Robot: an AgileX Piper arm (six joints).
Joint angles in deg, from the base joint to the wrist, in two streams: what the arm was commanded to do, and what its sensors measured. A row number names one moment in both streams.
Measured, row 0:
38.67, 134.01, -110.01, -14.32, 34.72, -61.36
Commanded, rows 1 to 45:
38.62, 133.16, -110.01, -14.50, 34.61, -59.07
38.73, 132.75, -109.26, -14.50, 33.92, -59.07
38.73, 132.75, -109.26, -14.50, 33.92, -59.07
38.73, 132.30, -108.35, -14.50, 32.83, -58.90
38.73, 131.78, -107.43, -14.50, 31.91, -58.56
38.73, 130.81, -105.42, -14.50, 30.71, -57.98
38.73, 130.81, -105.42, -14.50, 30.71, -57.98
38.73, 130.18, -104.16, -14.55, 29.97, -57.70
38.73, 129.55, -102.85, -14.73, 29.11, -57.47
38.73, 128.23, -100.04, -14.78, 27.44, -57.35
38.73, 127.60, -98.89, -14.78, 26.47, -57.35
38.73, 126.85, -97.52, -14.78, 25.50, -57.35
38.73, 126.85, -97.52, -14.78, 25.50, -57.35
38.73, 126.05, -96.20, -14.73, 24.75, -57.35
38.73, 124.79, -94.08, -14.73, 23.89, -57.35
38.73, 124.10, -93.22, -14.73, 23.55, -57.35
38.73, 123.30, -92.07, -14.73, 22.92, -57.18
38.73, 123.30, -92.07, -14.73, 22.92, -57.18
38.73, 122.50, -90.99, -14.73, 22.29, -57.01
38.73, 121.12, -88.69, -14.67, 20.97, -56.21
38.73, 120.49, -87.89, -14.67, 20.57, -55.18
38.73, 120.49, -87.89, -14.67, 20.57, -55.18
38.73, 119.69, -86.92, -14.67, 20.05, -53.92
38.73, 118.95, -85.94, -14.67, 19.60, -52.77
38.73, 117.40, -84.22, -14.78, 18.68, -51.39
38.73, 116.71, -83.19, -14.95, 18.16, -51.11
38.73, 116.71, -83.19, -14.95, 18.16, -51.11
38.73, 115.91, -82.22, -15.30, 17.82, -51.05
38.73, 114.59, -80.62, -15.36, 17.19, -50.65
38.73, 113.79, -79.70, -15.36, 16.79, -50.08
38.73, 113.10, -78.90, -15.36, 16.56, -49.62
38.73, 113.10, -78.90, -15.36, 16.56, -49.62
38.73, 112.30, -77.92, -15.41, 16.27, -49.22
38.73, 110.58, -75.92, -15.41, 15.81, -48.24
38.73, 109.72, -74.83, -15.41, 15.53, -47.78
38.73, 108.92, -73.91, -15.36, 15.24, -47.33
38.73, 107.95, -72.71, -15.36, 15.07, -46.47
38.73, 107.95, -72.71, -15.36, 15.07, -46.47
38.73, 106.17, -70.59, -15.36, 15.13, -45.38
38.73, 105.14, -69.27, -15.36, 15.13, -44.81
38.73, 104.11, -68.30, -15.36, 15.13, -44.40
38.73, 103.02, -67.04, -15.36, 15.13, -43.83
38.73, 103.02, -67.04, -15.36, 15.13, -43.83
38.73, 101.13, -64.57, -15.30, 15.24, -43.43
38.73, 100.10, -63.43, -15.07, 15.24, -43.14
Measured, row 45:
38.67, 103.02, -66.23, -15.01, 15.36, -44.58
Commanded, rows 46 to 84:
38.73, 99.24, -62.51, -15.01, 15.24, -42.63
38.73, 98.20, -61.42, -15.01, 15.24, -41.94
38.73, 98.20, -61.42, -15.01, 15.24, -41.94
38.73, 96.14, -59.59, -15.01, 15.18, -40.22
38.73, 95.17, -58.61, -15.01, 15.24, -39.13
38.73, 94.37, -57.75, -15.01, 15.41, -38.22
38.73, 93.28, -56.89, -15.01, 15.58, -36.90
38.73, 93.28, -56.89, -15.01, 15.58, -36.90
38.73, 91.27, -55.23, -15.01, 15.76, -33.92
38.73, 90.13, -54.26, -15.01, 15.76, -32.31
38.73, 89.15, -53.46, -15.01, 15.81, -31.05
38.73, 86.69, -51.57, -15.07, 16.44, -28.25
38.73, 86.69, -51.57, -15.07, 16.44, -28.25
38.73, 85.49, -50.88, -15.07, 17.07, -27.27
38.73, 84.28, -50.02, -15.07, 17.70, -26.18
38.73, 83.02, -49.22, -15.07, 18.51, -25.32
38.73, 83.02, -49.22, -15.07, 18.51, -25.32
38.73, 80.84, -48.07, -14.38, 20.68, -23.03
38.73, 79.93, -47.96, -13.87, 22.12, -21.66
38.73, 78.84, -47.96, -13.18, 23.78, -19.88
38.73, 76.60, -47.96, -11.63, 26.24, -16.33
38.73, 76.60, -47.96, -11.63, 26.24, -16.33
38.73, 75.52, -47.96, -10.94, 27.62, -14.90
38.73, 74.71, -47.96, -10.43, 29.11, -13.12
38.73, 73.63, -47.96, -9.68, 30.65, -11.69
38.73, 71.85, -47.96, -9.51, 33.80, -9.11
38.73, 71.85, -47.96, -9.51, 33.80, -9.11
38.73, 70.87, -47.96, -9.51, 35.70, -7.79
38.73, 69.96, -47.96, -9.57, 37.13, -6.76
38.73, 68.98, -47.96, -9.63, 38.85, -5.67
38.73, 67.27, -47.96, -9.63, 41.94, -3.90
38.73, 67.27, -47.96, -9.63, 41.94, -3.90
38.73, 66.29, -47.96, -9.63, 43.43, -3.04
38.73, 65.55, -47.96, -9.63, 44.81, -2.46
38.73, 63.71, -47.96, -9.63, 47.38, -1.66
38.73, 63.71, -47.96, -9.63, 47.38, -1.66
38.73, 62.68, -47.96, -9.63, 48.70, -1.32
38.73, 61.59, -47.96, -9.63, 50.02, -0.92
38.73, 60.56, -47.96, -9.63, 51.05, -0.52
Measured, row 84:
38.67, 62.22, -48.19, -9.97, 48.76, -1.72
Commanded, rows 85 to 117:
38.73, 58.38, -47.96, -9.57, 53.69, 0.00
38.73, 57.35, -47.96, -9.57, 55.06, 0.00
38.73, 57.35, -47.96, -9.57, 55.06, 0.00
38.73, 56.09, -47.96, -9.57, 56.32, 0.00
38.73, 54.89, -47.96, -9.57, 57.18, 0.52
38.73, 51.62, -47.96, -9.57, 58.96, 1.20
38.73, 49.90, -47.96, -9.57, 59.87, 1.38
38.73, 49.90, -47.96, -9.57, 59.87, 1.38
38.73, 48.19, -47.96, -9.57, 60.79, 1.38
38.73, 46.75, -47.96, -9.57, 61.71, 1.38
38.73, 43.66, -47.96, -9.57, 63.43, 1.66
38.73, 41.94, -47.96, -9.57, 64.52, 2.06
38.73, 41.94, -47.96, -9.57, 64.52, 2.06
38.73, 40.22, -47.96, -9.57, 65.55, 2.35
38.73, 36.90, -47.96, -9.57, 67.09, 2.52
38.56, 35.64, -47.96, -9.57, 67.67, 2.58
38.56, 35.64, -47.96, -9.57, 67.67, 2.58
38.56, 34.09, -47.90, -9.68, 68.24, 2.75
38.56, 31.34, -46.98, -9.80, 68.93, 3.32
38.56, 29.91, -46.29, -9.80, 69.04, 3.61
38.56, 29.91, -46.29, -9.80, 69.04, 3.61
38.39, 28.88, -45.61, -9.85, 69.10, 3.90
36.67, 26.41, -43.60, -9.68, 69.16, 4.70
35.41, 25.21, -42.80, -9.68, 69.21, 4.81
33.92, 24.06, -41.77, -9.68, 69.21, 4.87
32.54, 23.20, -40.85, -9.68, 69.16, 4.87
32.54, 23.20, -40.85, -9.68, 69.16, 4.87
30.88, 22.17, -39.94, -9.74, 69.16, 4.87
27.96, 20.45, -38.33, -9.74, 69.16, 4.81
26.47, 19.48, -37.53, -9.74, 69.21, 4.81
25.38, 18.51, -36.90, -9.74, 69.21, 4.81
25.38, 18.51, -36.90, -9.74, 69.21, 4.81
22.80, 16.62, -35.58, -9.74, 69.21, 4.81
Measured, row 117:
25.95, 18.91, -37.13, -9.74, 69.21, 4.41
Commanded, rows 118 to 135:
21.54, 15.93, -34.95, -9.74, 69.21, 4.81
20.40, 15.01, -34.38, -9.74, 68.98, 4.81
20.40, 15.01, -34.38, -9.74, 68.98, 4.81
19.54, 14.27, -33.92, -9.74, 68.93, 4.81
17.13, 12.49, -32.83, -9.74, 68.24, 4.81
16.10, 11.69, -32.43, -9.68, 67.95, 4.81
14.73, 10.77, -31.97, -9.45, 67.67, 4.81
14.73, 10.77, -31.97, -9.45, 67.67, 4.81
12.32, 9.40, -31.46, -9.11, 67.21, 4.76
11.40, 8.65, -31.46, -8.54, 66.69, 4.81
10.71, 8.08, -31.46, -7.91, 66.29, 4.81
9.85, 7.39, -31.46, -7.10, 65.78, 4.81
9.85, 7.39, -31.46, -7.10, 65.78, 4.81
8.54, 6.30, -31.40, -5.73, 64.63, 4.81
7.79, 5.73, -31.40, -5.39, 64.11, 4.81
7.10, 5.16, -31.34, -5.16, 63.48, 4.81
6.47, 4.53, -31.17, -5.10, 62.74, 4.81
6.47, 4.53, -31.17, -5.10, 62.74, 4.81
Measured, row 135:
7.56, 5.61, -31.51, -5.61, 64.40, 4.41
